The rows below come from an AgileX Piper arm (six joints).
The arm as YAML. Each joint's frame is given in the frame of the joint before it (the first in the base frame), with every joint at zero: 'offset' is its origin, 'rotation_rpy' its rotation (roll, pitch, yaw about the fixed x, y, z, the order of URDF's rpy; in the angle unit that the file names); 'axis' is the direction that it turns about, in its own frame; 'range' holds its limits. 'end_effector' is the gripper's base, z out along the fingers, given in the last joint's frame.
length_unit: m
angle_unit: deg
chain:
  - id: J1
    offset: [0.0, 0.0, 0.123]
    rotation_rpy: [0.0, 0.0, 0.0]
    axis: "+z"
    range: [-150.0, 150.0]
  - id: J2
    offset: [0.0, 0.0, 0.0]
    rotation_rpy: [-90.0, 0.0, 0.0]
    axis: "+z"
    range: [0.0, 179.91]
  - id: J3
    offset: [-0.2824, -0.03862, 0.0]
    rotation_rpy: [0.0, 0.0, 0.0]
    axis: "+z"
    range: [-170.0, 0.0]
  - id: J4
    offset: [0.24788, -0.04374, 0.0]
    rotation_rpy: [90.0, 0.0, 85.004]
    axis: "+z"
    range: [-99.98, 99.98]
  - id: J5
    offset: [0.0, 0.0, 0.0]
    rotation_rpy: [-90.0, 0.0, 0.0]
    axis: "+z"
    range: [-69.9, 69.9]
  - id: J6
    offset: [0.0, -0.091, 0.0]
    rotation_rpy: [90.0, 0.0, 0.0]
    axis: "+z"
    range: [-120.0, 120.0]
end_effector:
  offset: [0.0, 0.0, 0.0]
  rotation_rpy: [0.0, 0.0, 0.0]
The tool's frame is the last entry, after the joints.
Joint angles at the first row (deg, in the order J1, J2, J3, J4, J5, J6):
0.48 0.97 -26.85 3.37 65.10 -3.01
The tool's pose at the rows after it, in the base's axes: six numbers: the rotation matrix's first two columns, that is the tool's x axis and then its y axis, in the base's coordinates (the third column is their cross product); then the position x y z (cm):
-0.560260 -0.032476 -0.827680 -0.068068 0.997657 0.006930 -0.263 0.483 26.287
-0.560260 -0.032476 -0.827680 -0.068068 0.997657 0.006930 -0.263 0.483 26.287
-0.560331 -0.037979 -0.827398 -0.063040 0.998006 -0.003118 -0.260 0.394 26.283
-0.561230 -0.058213 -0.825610 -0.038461 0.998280 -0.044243 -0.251 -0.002 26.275
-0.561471 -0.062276 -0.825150 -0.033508 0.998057 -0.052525 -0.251 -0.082 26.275
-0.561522 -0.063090 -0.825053 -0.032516 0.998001 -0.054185 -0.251 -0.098 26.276
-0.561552 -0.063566 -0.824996 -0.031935 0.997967 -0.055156 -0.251 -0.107 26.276
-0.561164 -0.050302 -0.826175 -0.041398 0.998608 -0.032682 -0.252 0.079 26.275
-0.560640 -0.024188 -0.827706 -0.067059 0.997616 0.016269 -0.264 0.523 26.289
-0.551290 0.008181 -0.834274 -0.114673 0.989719 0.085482 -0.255 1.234 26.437
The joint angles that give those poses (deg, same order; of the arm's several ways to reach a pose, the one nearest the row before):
0.48 0.97 -26.85 3.37 65.10 -3.02
0.48 0.97 -26.85 3.37 65.10 -3.02
0.48 0.97 -26.85 2.75 65.10 -3.07
0.48 0.98 -26.85 0.00 65.10 -3.07
0.48 0.97 -26.85 -0.55 65.10 -3.07
0.48 0.98 -26.85 -0.67 65.10 -3.07
0.48 0.98 -26.85 -0.73 65.10 -3.07
0.48 0.97 -26.85 0.56 65.10 -2.85
0.48 0.97 -26.85 3.65 65.10 -2.66
0.48 0.97 -26.85 8.66 64.48 -3.01

